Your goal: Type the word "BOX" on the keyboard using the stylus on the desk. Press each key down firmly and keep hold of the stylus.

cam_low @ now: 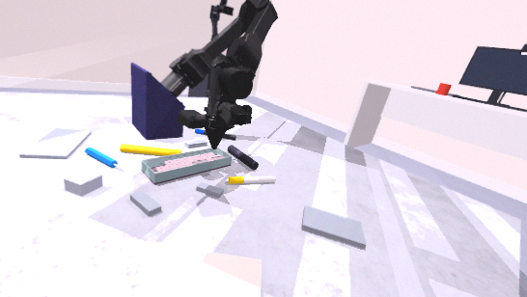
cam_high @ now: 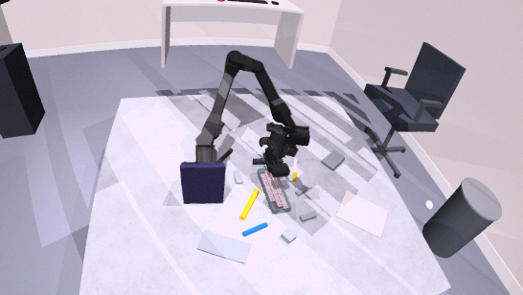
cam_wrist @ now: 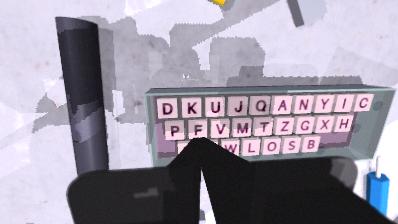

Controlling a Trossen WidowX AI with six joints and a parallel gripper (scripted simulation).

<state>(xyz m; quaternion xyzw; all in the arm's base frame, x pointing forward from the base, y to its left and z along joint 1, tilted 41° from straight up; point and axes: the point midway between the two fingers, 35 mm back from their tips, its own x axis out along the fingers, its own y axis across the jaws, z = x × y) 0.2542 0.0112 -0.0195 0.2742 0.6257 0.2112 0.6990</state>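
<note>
My gripper tip is now 210 mm to the left of the blue pen, 90 mm past it and 30 mm above it. Also, from my gripper tip: yellow bar (110 mm to the right, 110 mm behind, 30 mm below); yellow-and-white pen (120 mm ahead, 30 mm below, 10 mm to the left); dark cylindrical stylus (80 mm to the left, 30 mm below, 30 mm ahead).
</note>
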